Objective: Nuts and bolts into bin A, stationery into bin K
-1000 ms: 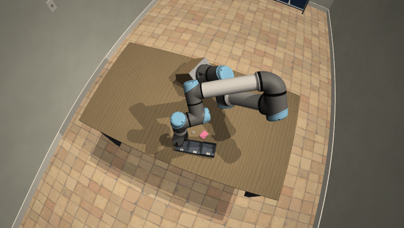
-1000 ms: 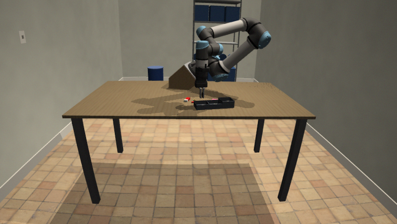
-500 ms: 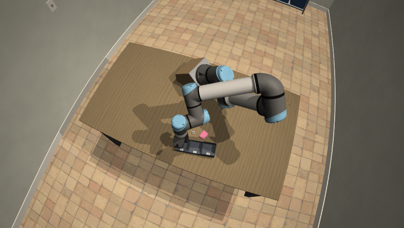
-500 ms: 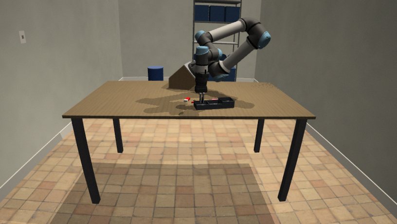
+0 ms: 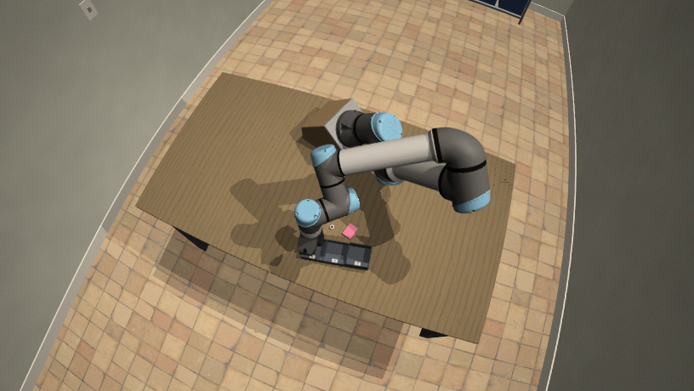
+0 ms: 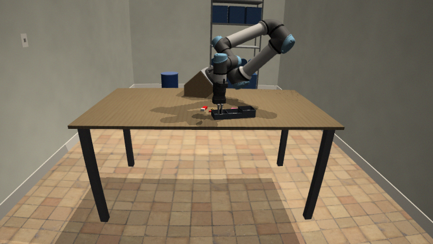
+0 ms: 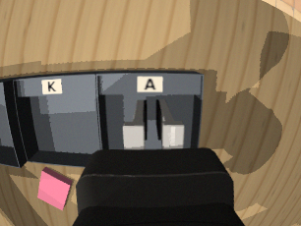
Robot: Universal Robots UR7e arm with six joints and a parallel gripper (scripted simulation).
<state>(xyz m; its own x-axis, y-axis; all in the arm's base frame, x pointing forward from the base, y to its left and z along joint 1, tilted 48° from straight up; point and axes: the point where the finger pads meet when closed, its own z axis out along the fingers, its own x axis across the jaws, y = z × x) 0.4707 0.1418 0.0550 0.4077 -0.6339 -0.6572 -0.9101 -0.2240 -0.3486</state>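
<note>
Right now the three joined bins is 8 cm to the left of my hand, 4 cm behind it and 1 cm below it. Also, from my hand: brass nut: 13 cm behind, 7 cm to the right, 3 cm below; red cylinder: 8 cm behind, 6 cm to the right, 3 cm below; white nut: 12 cm behind, 3 cm below.
</note>
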